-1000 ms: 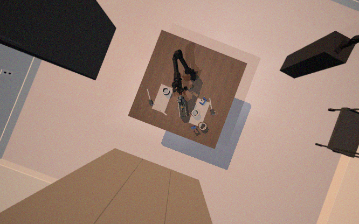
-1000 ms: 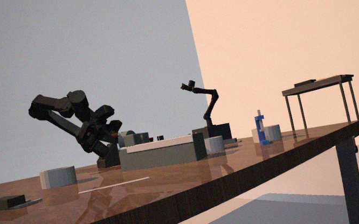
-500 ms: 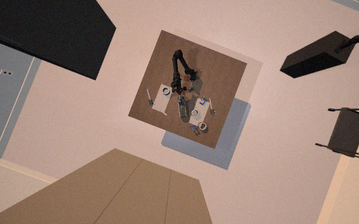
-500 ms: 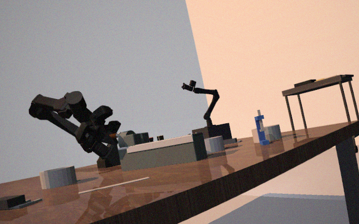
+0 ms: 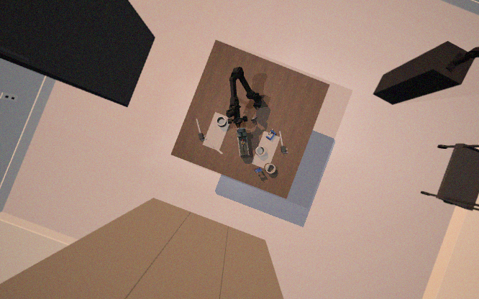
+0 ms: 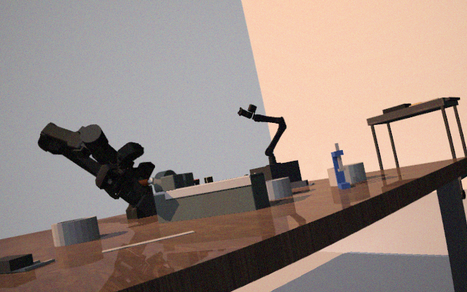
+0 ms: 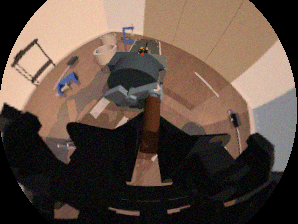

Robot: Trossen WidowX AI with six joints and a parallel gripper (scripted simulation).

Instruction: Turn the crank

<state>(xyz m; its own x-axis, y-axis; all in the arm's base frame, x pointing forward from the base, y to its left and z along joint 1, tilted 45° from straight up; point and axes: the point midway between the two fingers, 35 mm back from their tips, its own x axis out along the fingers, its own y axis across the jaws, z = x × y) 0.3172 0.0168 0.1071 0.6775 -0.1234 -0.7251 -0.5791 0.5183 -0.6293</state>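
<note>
Right now my gripper tip is 10 cm to the right of the red pointer and 9 cm short of it. Also, from my gripper tip: crank handle 3 cm above, 1 cm to the right, 1 cm behind; then thin white rod 30 cm ahead, 9 cm to the right, 8 cm below.
</note>
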